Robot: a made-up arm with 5 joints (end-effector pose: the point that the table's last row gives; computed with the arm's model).
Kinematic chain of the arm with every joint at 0, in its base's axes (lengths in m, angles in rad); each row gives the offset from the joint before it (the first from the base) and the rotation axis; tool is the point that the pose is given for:
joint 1: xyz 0 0 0.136 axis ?
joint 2: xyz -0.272 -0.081 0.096 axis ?
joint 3: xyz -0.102 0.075 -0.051 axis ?
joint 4: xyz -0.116 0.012 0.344 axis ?
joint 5: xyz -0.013 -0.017 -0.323 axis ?
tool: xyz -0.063 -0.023 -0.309
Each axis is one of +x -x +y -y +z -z.
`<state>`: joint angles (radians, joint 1 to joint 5).
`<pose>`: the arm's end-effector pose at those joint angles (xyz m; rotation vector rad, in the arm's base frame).
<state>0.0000 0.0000 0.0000 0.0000 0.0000</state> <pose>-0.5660 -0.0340 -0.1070 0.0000 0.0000 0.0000</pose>
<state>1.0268 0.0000 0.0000 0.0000 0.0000</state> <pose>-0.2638 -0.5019 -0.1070 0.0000 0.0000 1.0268</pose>
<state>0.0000 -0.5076 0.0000 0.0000 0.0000</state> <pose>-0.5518 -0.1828 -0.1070 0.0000 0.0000 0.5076</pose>
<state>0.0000 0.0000 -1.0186 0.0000 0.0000</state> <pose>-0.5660 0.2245 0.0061 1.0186 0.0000 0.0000</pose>
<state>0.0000 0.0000 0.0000 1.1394 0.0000</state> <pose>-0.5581 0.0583 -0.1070 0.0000 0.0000 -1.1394</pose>
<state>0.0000 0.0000 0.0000 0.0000 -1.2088</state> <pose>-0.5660 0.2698 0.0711 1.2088 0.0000 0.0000</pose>
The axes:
joint 1: +z
joint 2: -z
joint 3: -x
joint 4: -z
joint 5: -x

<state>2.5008 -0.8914 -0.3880 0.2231 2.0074</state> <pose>0.5557 0.2065 0.2456 0.0394 2.2199 -2.0923</pose>
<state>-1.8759 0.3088 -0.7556 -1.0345 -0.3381</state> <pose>0.3889 0.3942 -0.0357 0.2539 -0.9721 -0.9460</pose>
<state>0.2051 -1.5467 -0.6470 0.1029 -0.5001</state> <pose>-0.5298 -0.4728 0.0511 0.8054 0.9800 1.4314</pose>
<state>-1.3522 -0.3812 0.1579 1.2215 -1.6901</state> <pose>0.0954 0.3702 0.1866 0.7442 -1.7260 -1.4975</pose>
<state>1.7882 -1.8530 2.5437 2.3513 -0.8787</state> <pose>0.1685 -0.2669 0.3858 -2.6876 0.1405 -0.6161</pose>
